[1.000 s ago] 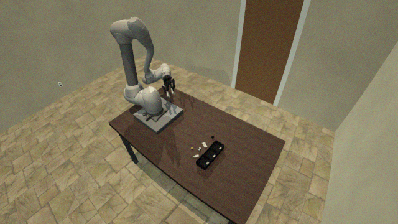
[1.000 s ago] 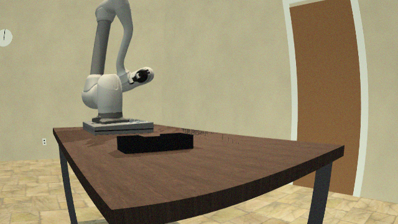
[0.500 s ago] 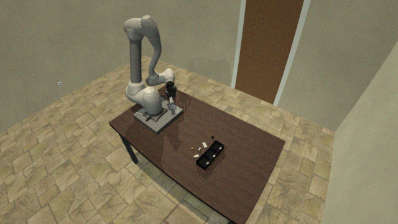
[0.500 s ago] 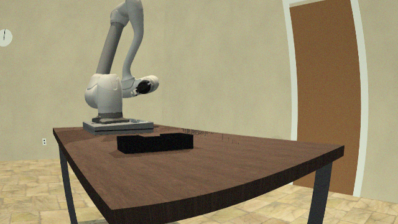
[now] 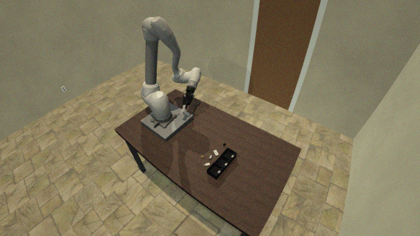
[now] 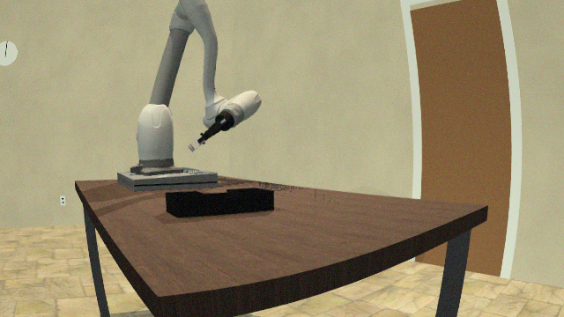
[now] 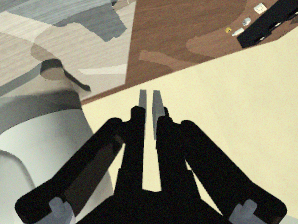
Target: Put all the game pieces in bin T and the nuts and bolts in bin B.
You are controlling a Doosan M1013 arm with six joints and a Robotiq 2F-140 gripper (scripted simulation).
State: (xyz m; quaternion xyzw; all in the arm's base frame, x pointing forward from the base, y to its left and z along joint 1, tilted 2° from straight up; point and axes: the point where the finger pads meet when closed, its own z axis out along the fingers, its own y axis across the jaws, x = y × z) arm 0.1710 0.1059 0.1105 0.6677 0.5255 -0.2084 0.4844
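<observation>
Now: the black bin 49 cm ahead of my hand, 23 cm to the right of it and 14 cm below it. Also, from my hand: white domino (40 cm ahead, 16 cm to the right, 16 cm below); then gold ring-shaped nut (33 cm ahead, 24 cm to the right, 16 cm below); then dark piece (42 cm ahead, 5 cm to the right, 15 cm below).
</observation>
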